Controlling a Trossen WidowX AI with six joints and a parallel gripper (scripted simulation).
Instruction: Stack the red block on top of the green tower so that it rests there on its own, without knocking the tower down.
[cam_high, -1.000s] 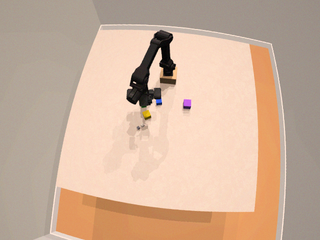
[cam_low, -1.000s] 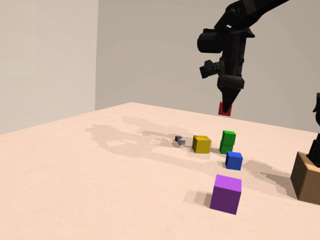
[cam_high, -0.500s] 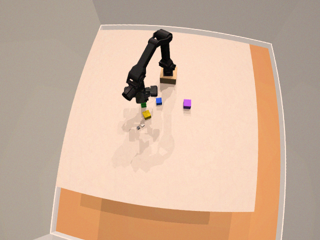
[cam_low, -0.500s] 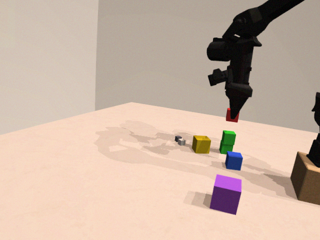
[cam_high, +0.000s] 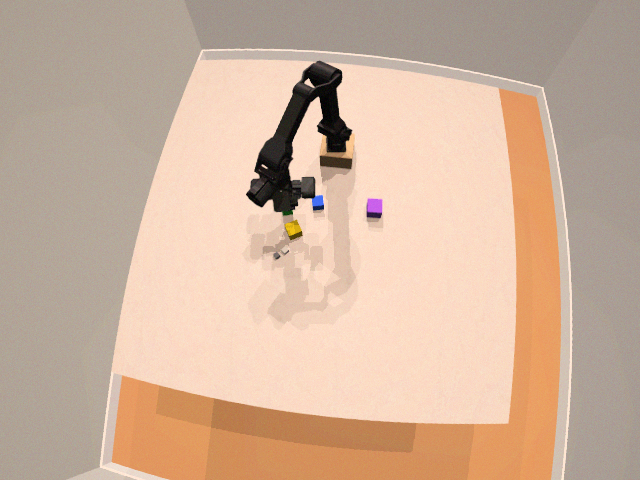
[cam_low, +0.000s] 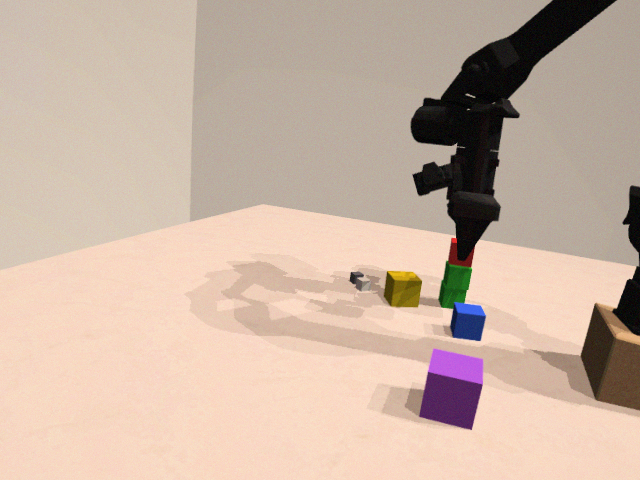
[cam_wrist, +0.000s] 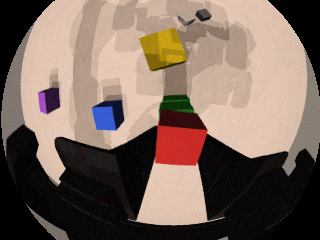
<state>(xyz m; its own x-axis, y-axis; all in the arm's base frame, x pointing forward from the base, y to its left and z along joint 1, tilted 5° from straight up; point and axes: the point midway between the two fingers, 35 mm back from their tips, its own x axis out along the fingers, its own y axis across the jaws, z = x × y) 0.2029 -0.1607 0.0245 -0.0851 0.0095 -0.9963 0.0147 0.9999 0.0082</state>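
My gripper tip is now 1 cm below the red block. Round my gripper tip: purple block: 27 cm to the left, 5 cm below, 1 cm ahead; then blue block: 10 cm to the left, 6 cm below, 1 cm behind; then yellow block: 8 cm ahead, 6 cm below, 2 cm to the left.
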